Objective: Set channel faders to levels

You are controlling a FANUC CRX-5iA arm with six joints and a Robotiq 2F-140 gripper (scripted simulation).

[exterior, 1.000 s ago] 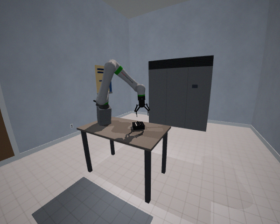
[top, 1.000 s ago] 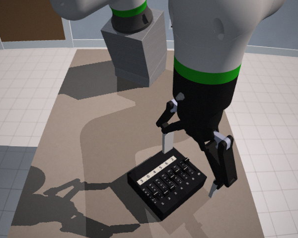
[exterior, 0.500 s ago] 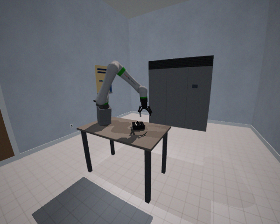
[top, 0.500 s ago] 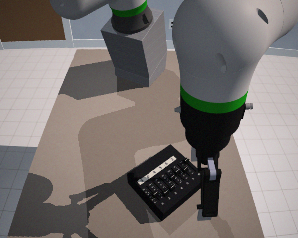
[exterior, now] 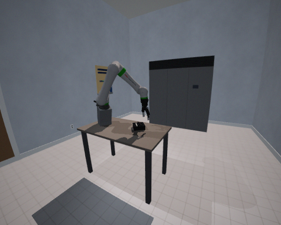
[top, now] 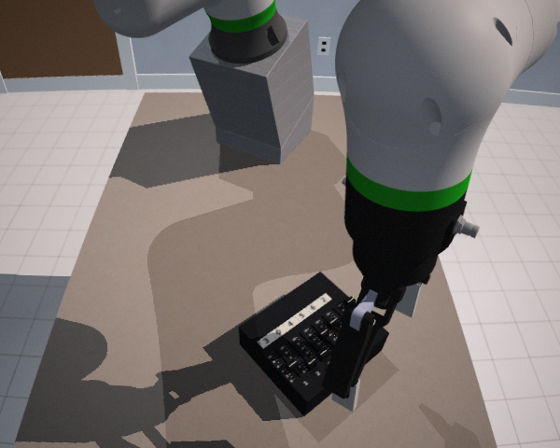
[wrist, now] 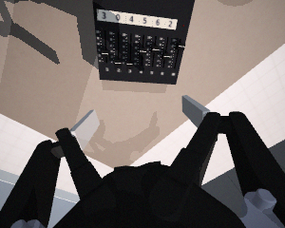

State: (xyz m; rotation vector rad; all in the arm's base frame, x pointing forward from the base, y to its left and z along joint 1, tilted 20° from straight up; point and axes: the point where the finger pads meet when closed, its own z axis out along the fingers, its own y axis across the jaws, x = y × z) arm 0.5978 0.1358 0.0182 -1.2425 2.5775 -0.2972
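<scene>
Now: hand 40 mm past the channel fader, 50 mm to the left of it and 70 mm above it. From my hand the other things lie so: master fader 120 mm behind, 70 mm below.
</scene>
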